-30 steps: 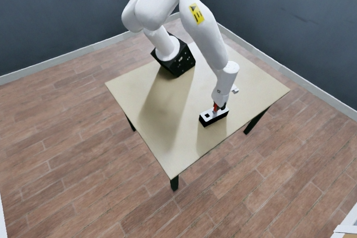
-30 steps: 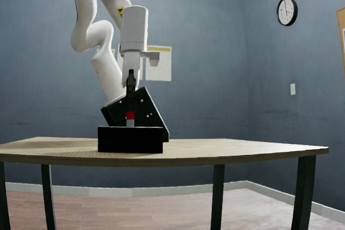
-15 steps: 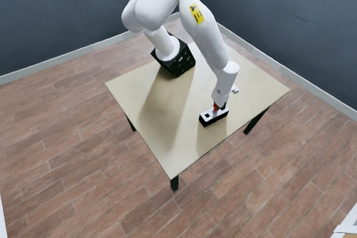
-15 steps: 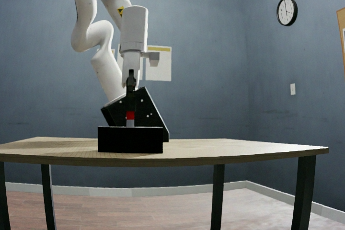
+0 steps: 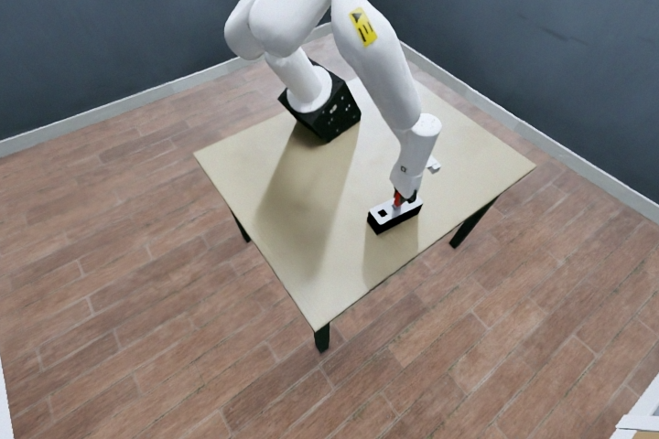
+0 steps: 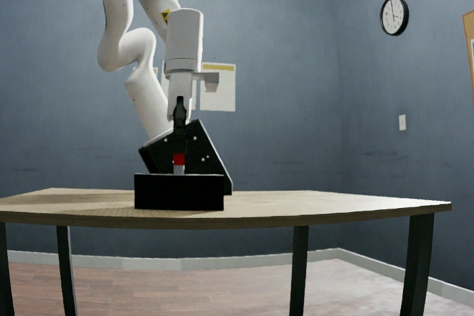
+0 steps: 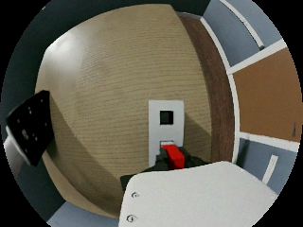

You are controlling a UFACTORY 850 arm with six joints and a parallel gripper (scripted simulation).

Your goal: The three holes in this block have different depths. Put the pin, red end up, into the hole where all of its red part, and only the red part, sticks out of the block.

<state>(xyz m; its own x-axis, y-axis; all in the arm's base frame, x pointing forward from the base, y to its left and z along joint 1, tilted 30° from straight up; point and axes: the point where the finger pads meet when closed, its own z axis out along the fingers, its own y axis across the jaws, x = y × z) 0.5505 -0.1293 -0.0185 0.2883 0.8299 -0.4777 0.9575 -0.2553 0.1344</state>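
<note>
Now: hand 10 cm above the black block. Also, from my hand: pin 1 cm below.
</note>
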